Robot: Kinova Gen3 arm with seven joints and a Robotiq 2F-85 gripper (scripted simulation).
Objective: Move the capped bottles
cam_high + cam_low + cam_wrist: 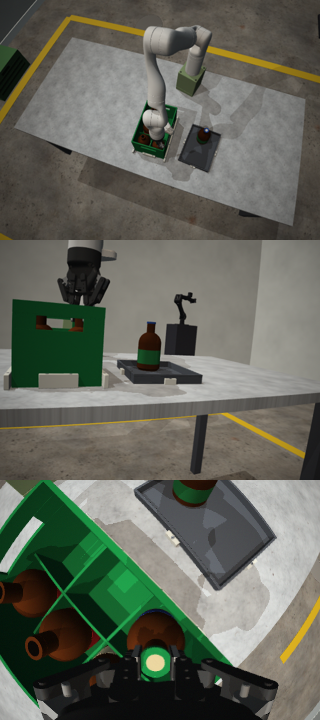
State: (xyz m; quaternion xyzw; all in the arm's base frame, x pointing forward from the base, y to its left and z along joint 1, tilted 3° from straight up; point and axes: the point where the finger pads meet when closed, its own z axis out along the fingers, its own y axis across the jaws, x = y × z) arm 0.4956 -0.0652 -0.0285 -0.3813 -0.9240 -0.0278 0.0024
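The crate lies 9 cm behind my hand, 5 cm to the right of it and 7 cm below it. From my hand the other things lie so: tray: 8 cm behind, 24 cm to the left, 15 cm below.
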